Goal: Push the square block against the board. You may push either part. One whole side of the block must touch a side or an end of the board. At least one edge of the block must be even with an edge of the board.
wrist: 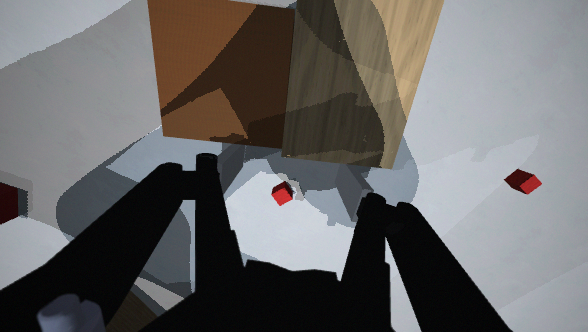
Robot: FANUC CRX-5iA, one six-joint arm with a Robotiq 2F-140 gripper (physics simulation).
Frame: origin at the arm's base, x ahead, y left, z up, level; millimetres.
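Seen in the pictures: gripper, fingertip midpoint: (291, 162).
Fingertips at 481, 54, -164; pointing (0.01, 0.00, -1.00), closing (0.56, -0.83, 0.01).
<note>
Pixels of each thing's top centre, then the offset from my fingertips to it, as dx, dy, dz. "*": a spot on its surface instead.
- square block at its top centre: (222, 79) +15, +91, +17
- pale wood board at its top centre: (354, 79) +88, +18, +17
- small red cube at its top centre: (281, 197) -33, -18, +5
- dark red object at a spot on its surface: (8, 202) * -249, +185, -3
The square block (195, 45), orange-brown and partly in shadow, lies at the upper left of centre. The pale wood board (405, 60) lies along its right side, and I see no clear gap at the seam. The block's near edge sits slightly farther back than the board's near end, leaving a small step at the corner. The block's far edge shows at the top; the board runs out of view there. My gripper (291, 162) is open and empty, with its fingertips just on the near side of both parts. Whether they touch either part is not clear.
A small red cube (282, 194) shows between the fingers, lower than the block in the view. Another red cube (523, 181) is at the right, and a dark red object (8, 202) is cut off at the left edge. Shadows cross the pale surface.
</note>
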